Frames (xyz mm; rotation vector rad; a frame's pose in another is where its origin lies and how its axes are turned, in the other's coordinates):
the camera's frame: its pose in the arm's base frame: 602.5 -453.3 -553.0 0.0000 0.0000 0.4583
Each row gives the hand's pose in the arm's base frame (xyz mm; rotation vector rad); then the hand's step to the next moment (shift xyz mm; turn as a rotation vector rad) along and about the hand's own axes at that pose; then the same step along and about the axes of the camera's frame.
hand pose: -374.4 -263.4 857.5 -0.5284 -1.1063 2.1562
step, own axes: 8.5 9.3 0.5 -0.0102 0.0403 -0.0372
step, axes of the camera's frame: -8.0 5.8 -7.9 0.0119 -0.0100 -0.0536
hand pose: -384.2 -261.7 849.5 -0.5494 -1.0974 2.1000
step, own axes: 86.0 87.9 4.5 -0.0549 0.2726 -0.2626
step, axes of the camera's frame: -72.8 65.0 -74.9 0.0854 -0.0518 -0.3692
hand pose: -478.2 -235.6 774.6 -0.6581 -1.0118 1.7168
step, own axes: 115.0 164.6 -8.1 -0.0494 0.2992 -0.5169
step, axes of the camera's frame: -64.2 126.1 -142.7 0.2919 -0.0612 -0.5198
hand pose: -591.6 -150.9 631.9 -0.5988 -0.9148 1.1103
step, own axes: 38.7 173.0 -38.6 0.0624 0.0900 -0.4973
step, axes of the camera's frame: 2.7 108.3 -145.5 0.3979 -0.0798 -0.3075
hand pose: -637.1 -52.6 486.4 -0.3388 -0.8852 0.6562
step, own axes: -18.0 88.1 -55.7 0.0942 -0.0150 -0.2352
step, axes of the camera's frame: 26.2 47.7 -90.7 0.2341 -0.0618 -0.0761
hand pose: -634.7 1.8 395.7 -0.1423 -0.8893 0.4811
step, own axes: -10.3 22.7 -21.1 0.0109 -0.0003 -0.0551
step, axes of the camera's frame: 10.2 13.9 -27.7 0.0475 -0.0134 -0.0268
